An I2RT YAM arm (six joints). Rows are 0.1 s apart.
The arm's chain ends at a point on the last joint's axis. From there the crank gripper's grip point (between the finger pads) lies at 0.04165 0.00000 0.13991 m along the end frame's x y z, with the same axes.
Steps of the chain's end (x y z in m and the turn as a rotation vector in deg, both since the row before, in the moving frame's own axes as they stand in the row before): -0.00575, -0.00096, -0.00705, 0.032, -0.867, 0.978; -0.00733, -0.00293, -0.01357, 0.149, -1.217, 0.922; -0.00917, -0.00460, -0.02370, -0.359, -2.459, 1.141; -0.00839, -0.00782, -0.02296, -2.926, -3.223, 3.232; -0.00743, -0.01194, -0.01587, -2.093, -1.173, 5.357
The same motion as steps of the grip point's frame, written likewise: -0.00788, -0.00035, -0.00644, 0.032, -0.867, 0.978; -0.01031, -0.00265, -0.01272, 0.149, -1.217, 0.922; -0.01523, -0.00295, -0.02205, -0.359, -2.459, 1.141; -0.01658, 0.00150, -0.02108, -2.926, -3.223, 3.232; -0.01072, -0.00307, -0.01521, -2.093, -1.173, 5.357
